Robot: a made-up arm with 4 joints. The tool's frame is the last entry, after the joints.
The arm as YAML. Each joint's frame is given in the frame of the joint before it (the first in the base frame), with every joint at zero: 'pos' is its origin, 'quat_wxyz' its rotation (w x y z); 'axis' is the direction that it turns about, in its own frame. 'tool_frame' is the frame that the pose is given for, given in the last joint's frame.
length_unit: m
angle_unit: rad
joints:
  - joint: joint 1
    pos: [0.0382, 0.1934, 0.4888]
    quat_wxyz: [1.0, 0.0, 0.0, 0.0]
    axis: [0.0, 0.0, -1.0]
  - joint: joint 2
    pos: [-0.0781, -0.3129, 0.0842]
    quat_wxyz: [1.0, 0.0, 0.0, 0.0]
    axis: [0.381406, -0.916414, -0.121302]
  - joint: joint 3
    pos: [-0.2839, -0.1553, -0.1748]
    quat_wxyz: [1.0, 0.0, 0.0, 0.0]
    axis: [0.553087, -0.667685, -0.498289]
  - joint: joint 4
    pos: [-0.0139, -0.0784, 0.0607]
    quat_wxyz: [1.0, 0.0, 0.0, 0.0]
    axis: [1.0, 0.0, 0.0]
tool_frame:
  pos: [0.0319, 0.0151, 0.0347]
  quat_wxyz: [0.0, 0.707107, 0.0, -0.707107]
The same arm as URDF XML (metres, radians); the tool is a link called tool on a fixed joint. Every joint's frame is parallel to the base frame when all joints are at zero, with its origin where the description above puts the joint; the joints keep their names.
<robot name="arm">
  <link name="base"/>
  <link name="link1"/>
  <link name="link2"/>
  <link name="link3"/>
  <link name="link4"/>
  <link name="tool"/>
  <joint name="joint 1" type="continuous">
    <parent link="base"/>
    <child link="link1"/>
    <origin xyz="0.0382 0.1934 0.4888" rpy="0 0 0"/>
    <axis xyz="0 0 -1"/>
  </joint>
  <joint name="joint 2" type="continuous">
    <parent link="link1"/>
    <child link="link2"/>
    <origin xyz="-0.0781 -0.3129 0.0842" rpy="0 0 0"/>
    <axis xyz="0.381406 -0.916414 -0.121302"/>
  </joint>
  <joint name="joint 3" type="continuous">
    <parent link="link2"/>
    <child link="link3"/>
    <origin xyz="-0.2839 -0.1553 -0.1748" rpy="0 0 0"/>
    <axis xyz="0.553087 -0.667685 -0.498289"/>
  </joint>
  <joint name="joint 4" type="continuous">
    <parent link="link3"/>
    <child link="link4"/>
    <origin xyz="-0.0139 -0.0784 0.0607" rpy="0 0 0"/>
    <axis xyz="1 0 0"/>
  </joint>
  <joint name="tool_joint" type="fixed">
    <parent link="link4"/>
    <child link="tool"/>
    <origin xyz="0.0319 0.0151 0.0347" rpy="3.1416 1.5708 0"/>
  </joint>
</robot>

